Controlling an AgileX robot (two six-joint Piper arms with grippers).
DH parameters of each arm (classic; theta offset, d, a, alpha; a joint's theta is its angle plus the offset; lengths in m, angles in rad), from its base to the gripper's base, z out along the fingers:
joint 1: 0 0.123 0 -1.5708
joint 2: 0.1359 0 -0.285 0
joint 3: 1.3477 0 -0.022 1.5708
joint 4: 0 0.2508 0 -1.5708
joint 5: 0 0 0.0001 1.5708
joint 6: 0 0.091 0 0
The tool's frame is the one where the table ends.
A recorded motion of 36 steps. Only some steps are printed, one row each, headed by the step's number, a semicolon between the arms.
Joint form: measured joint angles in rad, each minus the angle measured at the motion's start. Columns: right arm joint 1, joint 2, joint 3, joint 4, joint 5, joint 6; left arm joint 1, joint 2, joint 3, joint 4, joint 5, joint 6.
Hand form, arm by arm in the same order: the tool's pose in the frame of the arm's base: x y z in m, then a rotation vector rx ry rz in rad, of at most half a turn. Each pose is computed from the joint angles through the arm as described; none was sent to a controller.
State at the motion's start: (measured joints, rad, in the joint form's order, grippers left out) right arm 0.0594 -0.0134 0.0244 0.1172 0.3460 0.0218; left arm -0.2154 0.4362 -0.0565 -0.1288 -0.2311 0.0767
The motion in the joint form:
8: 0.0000 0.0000 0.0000 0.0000 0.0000 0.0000; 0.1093 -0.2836 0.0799 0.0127 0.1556 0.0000
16: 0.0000 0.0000 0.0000 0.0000 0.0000 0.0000; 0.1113 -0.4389 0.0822 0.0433 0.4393 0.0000
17: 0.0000 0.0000 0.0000 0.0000 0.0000 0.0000; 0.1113 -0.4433 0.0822 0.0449 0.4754 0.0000
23: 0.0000 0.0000 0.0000 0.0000 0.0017 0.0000; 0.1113 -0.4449 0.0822 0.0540 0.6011 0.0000
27: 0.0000 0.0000 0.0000 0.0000 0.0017 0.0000; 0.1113 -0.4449 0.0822 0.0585 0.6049 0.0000
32: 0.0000 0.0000 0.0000 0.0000 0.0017 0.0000; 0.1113 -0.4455 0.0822 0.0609 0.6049 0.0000
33: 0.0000 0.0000 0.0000 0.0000 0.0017 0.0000; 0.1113 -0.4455 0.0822 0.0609 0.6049 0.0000
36: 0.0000 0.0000 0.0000 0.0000 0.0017 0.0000; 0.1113 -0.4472 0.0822 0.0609 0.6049 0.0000
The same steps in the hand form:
8: 0.0529 0.0068 0.1747 0.0391 1.8412 0.1706; 0.0692 -0.0066 0.2024 0.0463 1.5849 -0.1065
16: 0.0529 0.0068 0.1747 0.0391 1.8412 0.1706; 0.0560 -0.0075 0.1858 0.0964 1.7123 -0.0976
17: 0.0529 0.0068 0.1747 0.0391 1.8412 0.1706; 0.0551 -0.0076 0.1828 0.1016 1.7437 -0.0974
23: 0.0528 0.0068 0.1746 0.0390 1.8429 0.1707; 0.0523 -0.0079 0.1718 0.1224 1.8666 -0.0923
27: 0.0528 0.0068 0.1746 0.0390 1.8429 0.1707; 0.0522 -0.0078 0.1715 0.1257 1.8702 -0.0880
32: 0.0528 0.0068 0.1746 0.0390 1.8429 0.1707; 0.0522 -0.0077 0.1715 0.1271 1.8695 -0.0856
33: 0.0528 0.0068 0.1746 0.0390 1.8429 0.1707; 0.0522 -0.0077 0.1715 0.1271 1.8695 -0.0856
36: 0.0528 0.0068 0.1746 0.0390 1.8429 0.1707; 0.0521 -0.0077 0.1716 0.1271 1.8678 -0.0857

